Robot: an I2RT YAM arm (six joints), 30 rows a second.
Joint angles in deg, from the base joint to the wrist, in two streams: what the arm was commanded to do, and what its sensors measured. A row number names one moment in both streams.
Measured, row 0:
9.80, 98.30, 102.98, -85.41, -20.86, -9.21
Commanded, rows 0 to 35:
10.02, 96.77, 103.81, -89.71, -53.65, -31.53
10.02, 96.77, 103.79, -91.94, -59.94, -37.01
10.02, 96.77, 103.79, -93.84, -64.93, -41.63
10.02, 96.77, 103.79, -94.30, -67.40, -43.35
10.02, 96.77, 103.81, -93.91, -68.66, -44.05
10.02, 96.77, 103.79, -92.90, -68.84, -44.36
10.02, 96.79, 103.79, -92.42, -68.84, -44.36
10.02, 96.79, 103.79, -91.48, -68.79, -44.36
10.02, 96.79, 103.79, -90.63, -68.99, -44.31
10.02, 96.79, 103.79, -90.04, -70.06, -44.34
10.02, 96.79, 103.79, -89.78, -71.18, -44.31
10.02, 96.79, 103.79, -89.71, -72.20, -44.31
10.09, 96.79, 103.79, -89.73, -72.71, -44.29
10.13, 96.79, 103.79, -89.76, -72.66, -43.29
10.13, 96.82, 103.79, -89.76, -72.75, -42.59
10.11, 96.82, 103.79, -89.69, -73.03, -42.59
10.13, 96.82, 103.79, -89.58, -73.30, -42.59
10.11, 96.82, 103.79, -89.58, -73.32, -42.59
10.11, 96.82, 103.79, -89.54, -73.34, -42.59
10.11, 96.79, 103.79, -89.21, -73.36, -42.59
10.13, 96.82, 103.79, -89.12, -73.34, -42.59
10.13, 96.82, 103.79, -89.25, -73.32, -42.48
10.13, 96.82, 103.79, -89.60, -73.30, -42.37
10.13, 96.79, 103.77, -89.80, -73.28, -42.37
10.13, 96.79, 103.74, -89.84, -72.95, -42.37
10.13, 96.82, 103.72, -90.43, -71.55, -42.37
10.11, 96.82, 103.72, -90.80, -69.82, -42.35
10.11, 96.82, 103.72, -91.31, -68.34, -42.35
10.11, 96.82, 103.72, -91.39, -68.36, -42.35
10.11, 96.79, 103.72, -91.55, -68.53, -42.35
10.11, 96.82, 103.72, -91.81, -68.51, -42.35
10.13, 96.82, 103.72, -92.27, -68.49, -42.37
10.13, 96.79, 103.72, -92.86, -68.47, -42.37
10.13, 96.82, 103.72, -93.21, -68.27, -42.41
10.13, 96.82, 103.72, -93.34, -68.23, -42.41
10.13, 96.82, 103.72, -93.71, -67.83, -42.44
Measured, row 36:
9.74, 97.97, 103.18, -93.01, -68.79, -42.68
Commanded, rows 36 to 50:
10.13, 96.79, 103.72, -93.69, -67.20, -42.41
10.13, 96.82, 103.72, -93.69, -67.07, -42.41
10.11, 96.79, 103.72, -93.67, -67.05, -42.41
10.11, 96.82, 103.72, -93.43, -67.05, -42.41
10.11, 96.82, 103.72, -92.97, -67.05, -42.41
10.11, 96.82, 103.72, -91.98, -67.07, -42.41
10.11, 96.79, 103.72, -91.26, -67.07, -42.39
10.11, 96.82, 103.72, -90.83, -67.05, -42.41
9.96, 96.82, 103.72, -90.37, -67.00, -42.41
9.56, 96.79, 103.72, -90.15, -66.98, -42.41
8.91, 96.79, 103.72, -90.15, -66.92, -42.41
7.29, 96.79, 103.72, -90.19, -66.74, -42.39
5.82, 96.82, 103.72, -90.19, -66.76, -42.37
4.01, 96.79, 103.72, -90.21, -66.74, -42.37
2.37, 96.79, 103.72, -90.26, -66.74, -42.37
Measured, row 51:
6.24, 97.86, 103.18, -90.39, -64.40, -42.15
